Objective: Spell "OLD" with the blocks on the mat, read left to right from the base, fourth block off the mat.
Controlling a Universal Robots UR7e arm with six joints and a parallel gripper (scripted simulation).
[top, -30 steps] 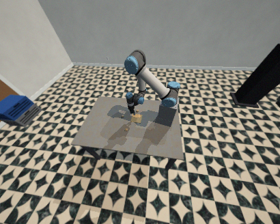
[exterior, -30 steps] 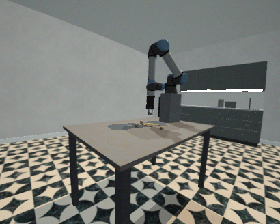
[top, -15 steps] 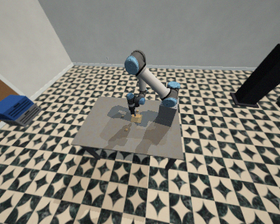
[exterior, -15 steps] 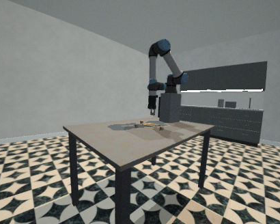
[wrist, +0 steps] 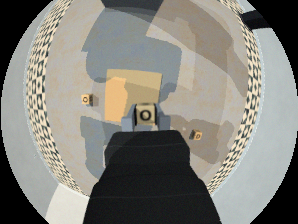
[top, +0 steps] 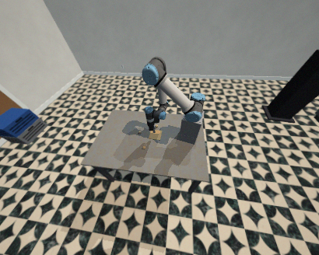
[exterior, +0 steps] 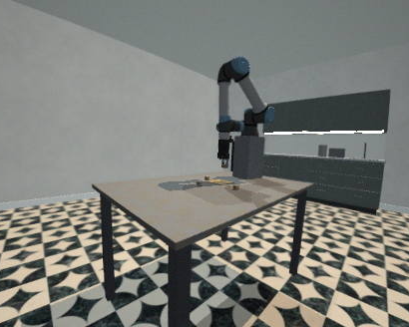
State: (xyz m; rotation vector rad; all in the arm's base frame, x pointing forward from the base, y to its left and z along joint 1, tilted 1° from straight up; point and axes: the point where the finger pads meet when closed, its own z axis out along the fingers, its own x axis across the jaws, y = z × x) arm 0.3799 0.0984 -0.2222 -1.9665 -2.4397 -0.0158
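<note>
The tan mat is 40 mm to the right of my hand and 120 mm below it.
</note>
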